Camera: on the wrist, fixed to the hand. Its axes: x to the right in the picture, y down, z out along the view.
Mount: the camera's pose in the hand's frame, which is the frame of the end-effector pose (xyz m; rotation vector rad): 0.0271 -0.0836 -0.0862 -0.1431 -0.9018 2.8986
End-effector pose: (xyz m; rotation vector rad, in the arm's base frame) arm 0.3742 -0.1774 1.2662 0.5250 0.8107 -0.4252
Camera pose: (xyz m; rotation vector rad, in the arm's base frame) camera 0.2966 -0.1970 1.1727 0.7218 -1.1972 1.9466
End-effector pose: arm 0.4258 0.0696 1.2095 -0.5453 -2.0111 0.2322
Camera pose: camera 0.4669 0.0031 1.3046 2.0955 -0.0516 -1.3333
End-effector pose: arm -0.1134 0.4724 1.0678 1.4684 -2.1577 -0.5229
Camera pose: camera -0.0090 0.4136 1.0962 2.4605 1.9062 -0.0645
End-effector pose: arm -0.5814 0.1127 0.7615 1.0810 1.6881 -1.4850
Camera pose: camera -0.6631 0.2001 0.7905 0.9785 -0.9265 0.3963
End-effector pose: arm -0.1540 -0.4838 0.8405 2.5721 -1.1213 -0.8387
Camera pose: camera -0.0388 -0.4487 0.8658 -1.1354 -2.4241 -0.5298
